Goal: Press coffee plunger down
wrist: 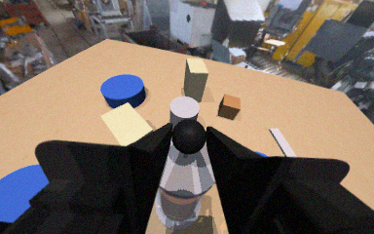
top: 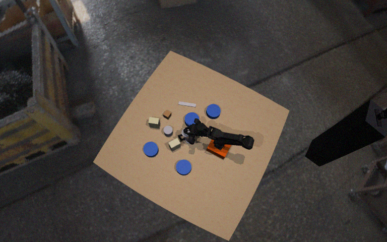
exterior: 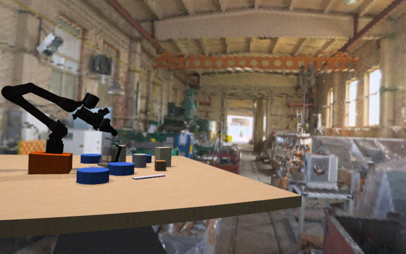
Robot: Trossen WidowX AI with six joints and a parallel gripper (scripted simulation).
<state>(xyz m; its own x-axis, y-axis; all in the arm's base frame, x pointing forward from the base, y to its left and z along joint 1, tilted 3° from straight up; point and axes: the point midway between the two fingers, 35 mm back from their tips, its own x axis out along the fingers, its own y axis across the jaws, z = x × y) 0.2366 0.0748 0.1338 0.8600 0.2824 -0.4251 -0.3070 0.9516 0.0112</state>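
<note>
Right now my gripper tip is 1 cm past the coffee press and 9 cm above it. Also, from my gripper tip: brown cube 23 cm ahead, 7 cm to the right, 16 cm below; white strip 16 cm ahead, 26 cm to the right, 18 cm below.
</note>
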